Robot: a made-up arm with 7 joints. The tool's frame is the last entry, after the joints.
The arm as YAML. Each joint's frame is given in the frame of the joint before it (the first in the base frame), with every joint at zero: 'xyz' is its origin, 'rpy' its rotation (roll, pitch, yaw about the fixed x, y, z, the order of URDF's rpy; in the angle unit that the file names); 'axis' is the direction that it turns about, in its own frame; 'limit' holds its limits. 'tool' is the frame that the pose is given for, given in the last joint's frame.
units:
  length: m
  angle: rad
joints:
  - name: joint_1
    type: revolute
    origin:
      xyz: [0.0, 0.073, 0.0]
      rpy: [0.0, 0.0, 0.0]
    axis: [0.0, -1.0, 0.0]
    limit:
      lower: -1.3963
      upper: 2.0
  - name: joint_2
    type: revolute
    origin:
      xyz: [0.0, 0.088, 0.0]
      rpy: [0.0, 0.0, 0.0]
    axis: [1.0, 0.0, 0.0]
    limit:
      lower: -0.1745
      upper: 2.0
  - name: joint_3
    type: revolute
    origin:
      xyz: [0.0, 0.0, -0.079]
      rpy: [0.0, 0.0, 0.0]
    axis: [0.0, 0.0, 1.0]
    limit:
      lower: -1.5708
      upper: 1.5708
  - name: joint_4
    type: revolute
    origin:
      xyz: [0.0, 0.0, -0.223]
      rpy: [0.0, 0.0, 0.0]
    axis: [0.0, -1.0, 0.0]
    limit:
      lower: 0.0
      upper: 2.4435
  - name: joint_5
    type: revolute
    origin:
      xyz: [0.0, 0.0, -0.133]
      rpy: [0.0, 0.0, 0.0]
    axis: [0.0, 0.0, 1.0]
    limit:
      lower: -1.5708
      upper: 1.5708
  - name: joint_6
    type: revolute
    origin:
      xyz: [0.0, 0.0, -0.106]
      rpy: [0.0, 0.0, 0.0]
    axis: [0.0, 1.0, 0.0]
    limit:
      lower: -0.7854
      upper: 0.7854
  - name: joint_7
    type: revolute
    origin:
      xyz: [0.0, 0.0, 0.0]
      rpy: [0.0, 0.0, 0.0]
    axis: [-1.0, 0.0, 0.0]
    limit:
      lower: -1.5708
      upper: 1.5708
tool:
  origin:
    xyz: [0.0, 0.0, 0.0]
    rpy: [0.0, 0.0, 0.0]
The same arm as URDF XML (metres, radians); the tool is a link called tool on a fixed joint. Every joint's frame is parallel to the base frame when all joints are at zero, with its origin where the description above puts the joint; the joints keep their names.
<robot name="arm">
  <joint name="joint_1" type="revolute">
    <parent link="base"/>
    <child link="link1"/>
    <origin xyz="0 0.073 0"/>
    <axis xyz="0 -1 0"/>
    <limit lower="-1.3963" upper="2"/>
  </joint>
  <joint name="joint_2" type="revolute">
    <parent link="link1"/>
    <child link="link2"/>
    <origin xyz="0 0.088 0"/>
    <axis xyz="1 0 0"/>
    <limit lower="-0.1745" upper="2"/>
  </joint>
  <joint name="joint_3" type="revolute">
    <parent link="link2"/>
    <child link="link3"/>
    <origin xyz="0 0 -0.079"/>
    <axis xyz="0 0 1"/>
    <limit lower="-1.5708" upper="1.5708"/>
  </joint>
  <joint name="joint_4" type="revolute">
    <parent link="link3"/>
    <child link="link4"/>
    <origin xyz="0 0 -0.223"/>
    <axis xyz="0 -1 0"/>
    <limit lower="0" upper="2.4435"/>
  </joint>
  <joint name="joint_5" type="revolute">
    <parent link="link4"/>
    <child link="link5"/>
    <origin xyz="0 0 -0.133"/>
    <axis xyz="0 0 1"/>
    <limit lower="-1.5708" upper="1.5708"/>
  </joint>
  <joint name="joint_6" type="revolute">
    <parent link="link5"/>
    <child link="link6"/>
    <origin xyz="0 0 -0.106"/>
    <axis xyz="0 1 0"/>
    <limit lower="-0.7854" upper="0.7854"/>
  </joint>
  <joint name="joint_7" type="revolute">
    <parent link="link6"/>
    <child link="link7"/>
    <origin xyz="0 0 0"/>
    <axis xyz="-1 0 0"/>
    <limit lower="-1.5708" upper="1.5708"/>
  </joint>
  <joint name="tool_joint" type="fixed">
    <parent link="link7"/>
    <child link="tool"/>
    <origin xyz="0 0 0"/>
  </joint>
  <link name="base"/>
  <link name="link1"/>
  <link name="link2"/>
  <link name="link3"/>
  <link name="link4"/>
  <link name="link5"/>
  <link name="link6"/>
  <link name="link7"/>
  <link name="tool"/>
</robot>

